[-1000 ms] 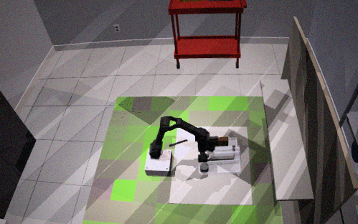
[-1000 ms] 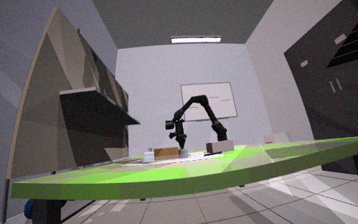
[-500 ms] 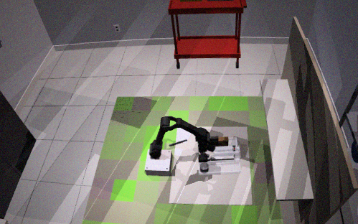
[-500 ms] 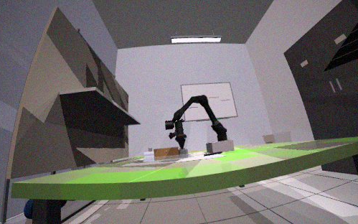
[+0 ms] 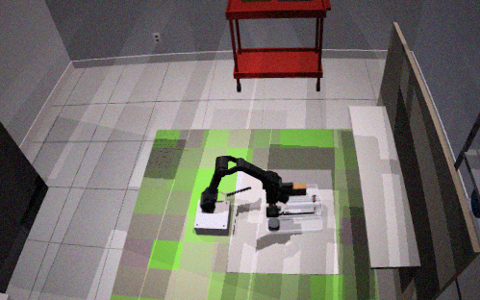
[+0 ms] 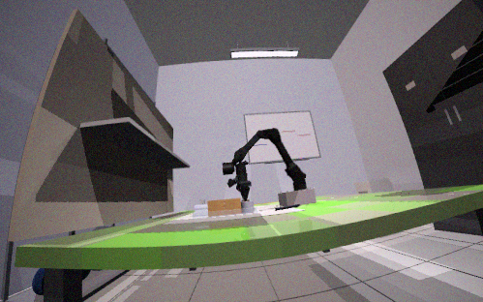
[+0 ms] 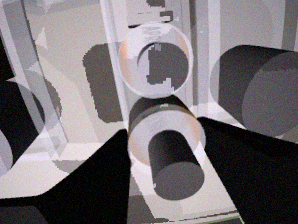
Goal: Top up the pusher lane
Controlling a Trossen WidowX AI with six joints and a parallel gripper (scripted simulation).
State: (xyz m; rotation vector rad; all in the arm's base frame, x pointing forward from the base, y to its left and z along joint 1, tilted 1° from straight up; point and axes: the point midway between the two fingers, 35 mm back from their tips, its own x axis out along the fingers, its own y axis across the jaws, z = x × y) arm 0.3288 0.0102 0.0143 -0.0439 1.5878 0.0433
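Right now the clear lane unit is 140 mm ahead of my gripper tip, 30 mm to the left of it and 30 mm below it. The rest, counted from my gripper tip: wooden panel 610 mm ahead, 340 mm above, 30 mm to the right; thin black stick 190 mm behind, 150 mm to the left, 50 mm below.
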